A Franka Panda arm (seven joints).
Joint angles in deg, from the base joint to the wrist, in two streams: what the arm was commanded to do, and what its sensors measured. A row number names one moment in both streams.
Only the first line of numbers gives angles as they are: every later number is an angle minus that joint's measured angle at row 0.
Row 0, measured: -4.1, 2.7, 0.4, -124.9, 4.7, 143.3, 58.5
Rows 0 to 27, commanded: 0.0, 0.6, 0.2, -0.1, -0.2, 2.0, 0.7; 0.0, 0.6, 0.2, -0.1, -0.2, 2.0, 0.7; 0.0, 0.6, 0.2, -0.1, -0.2, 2.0, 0.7; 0.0, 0.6, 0.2, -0.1, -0.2, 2.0, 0.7; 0.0, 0.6, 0.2, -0.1, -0.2, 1.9, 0.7; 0.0, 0.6, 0.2, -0.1, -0.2, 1.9, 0.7; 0.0, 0.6, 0.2, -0.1, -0.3, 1.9, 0.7; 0.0, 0.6, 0.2, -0.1, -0.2, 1.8, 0.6; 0.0, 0.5, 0.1, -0.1, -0.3, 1.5, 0.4; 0.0, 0.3, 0.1, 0.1, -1.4, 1.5, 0.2; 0.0, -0.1, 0.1, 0.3, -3.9, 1.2, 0.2; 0.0, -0.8, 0.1, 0.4, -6.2, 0.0, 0.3; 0.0, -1.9, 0.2, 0.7, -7.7, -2.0, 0.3; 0.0, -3.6, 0.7, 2.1, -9.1, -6.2, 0.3; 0.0, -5.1, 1.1, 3.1, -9.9, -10.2, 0.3; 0.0, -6.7, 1.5, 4.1, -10.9, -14.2, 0.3; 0.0, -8.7, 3.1, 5.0, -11.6, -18.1, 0.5; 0.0, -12.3, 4.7, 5.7, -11.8, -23.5, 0.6; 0.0, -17.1, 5.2, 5.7, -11.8, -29.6, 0.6; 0.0, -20.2, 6.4, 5.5, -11.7, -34.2, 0.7; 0.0, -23.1, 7.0, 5.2, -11.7, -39.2, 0.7; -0.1, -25.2, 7.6, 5.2, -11.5, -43.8, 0.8; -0.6, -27.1, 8.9, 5.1, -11.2, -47.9, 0.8; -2.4, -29.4, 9.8, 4.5, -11.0, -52.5, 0.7; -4.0, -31.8, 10.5, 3.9, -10.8, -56.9, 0.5; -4.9, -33.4, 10.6, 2.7, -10.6, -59.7, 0.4; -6.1, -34.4, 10.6, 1.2, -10.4, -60.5, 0.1; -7.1, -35.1, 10.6, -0.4, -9.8, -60.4, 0.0
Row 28, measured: -2.8, -31.8, 9.4, 4.7, -10.4, -58.7, 0.0
